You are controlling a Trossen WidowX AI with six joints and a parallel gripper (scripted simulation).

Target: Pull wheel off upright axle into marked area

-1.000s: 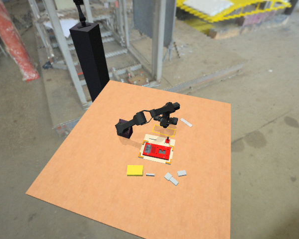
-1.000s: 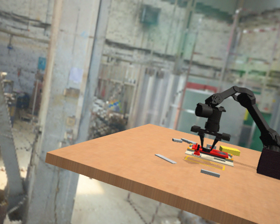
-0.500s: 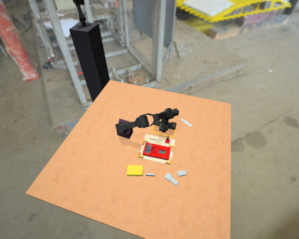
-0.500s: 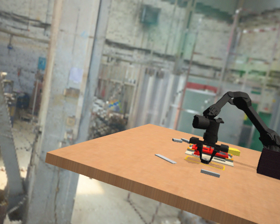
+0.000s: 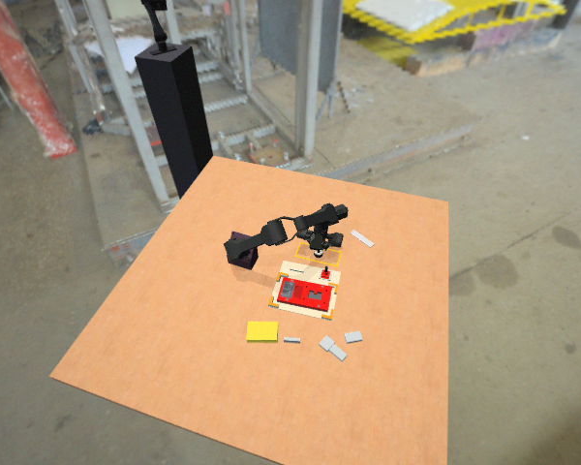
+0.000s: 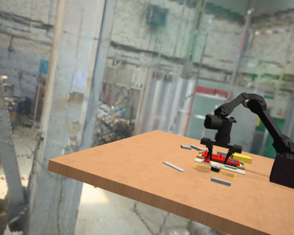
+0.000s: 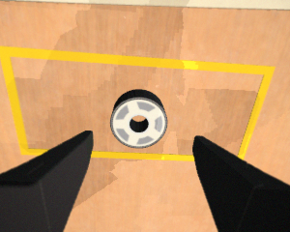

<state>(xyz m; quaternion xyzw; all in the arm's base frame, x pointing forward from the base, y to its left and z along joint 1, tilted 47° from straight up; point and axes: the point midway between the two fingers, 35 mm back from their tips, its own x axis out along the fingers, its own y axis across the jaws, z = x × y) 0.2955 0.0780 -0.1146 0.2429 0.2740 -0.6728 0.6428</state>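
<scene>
Now: gripper tip 30 mm above the wheel. From my gripper tip the other things lie so: grey bar 170 mm ahead, 150 mm to the left, 40 mm below; upright axle 60 mm ahead, 100 mm to the right, 10 mm below; yellow block 100 mm behind, 420 mm to the right, 30 mm below.
</scene>
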